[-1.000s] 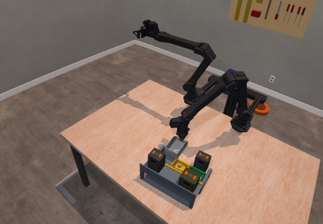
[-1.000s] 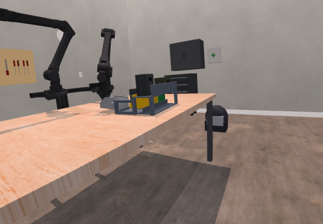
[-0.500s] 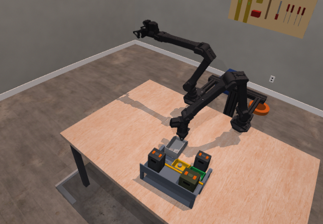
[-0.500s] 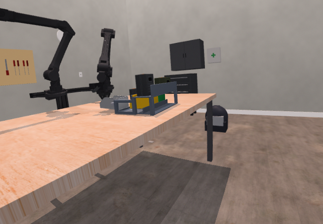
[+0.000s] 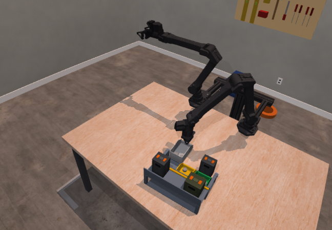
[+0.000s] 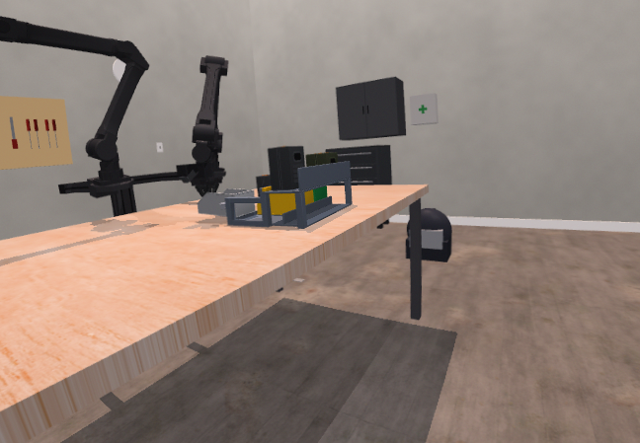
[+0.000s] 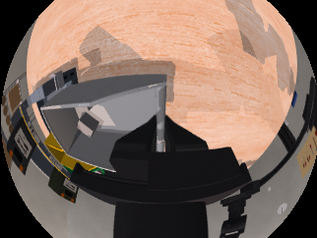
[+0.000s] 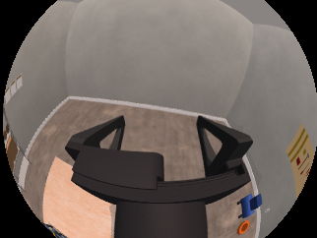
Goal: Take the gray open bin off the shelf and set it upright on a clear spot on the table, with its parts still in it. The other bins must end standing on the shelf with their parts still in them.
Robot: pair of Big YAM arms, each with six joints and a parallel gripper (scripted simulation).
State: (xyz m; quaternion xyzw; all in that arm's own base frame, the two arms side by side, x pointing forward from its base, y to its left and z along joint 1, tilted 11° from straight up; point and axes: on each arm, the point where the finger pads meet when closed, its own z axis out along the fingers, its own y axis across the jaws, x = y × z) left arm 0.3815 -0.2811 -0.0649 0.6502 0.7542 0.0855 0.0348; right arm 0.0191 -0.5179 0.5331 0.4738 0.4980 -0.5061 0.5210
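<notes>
Right now my left hand is 8 cm short of the gray open bin and 1 cm to the right of it. Round my left hand: yellow bin (23 cm ahead, 15 cm to the left, 1 cm below); then gray shelf (25 cm ahead, 15 cm to the left, 1 cm above); then green bin (21 cm ahead, 26 cm to the left, 1 cm below).
</notes>
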